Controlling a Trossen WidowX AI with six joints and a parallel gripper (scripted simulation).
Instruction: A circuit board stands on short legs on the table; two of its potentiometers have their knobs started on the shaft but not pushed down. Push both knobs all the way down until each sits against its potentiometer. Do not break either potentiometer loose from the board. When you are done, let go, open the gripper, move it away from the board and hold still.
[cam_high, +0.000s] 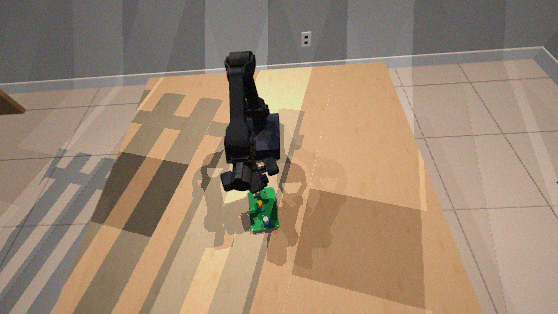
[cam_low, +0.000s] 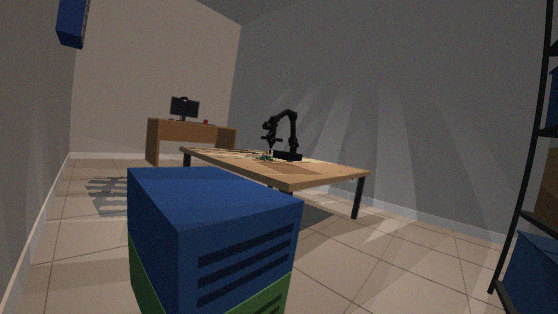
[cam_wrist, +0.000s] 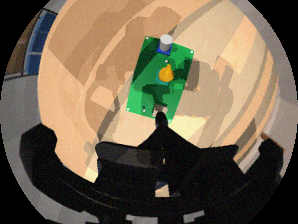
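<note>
Right now the orange knob is 6 cm ahead of my gripper tip, 3 cm to the left of it and 3 cm below it.
</note>
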